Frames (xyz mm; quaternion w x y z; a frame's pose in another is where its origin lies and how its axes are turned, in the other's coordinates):
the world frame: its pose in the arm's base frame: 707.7 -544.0 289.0 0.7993 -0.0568 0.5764 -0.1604
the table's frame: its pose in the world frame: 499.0 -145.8 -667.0 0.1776 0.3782 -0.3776 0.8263
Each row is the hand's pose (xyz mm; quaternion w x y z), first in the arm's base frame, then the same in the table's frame.
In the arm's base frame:
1: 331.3 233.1 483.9 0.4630 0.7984 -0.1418 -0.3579
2: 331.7 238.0 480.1 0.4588 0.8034 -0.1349 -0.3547
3: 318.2 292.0 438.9 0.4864 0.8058 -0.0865 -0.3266
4: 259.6 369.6 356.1 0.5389 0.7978 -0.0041 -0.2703
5: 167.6 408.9 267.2 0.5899 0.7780 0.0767 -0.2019
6: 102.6 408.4 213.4 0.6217 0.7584 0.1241 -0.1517
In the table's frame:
1: 908.7 -41.6 -946.8 0.6774 -0.0557 -0.5751 -0.4552
2: 906.5 -45.8 -950.7 0.6787 -0.0465 -0.5724 -0.4577
3: 872.7 -78.6 -1001.5 0.6965 -0.0377 -0.5228 -0.4901
4: 783.8 -109.2 -1087.9 0.7248 -0.0311 -0.4260 -0.5407
5: 666.5 -103.4 -1152.1 0.7495 -0.0276 -0.3166 -0.5807
6: 587.0 -83.7 -1172.5 0.7637 -0.0289 -0.2413 -0.5981

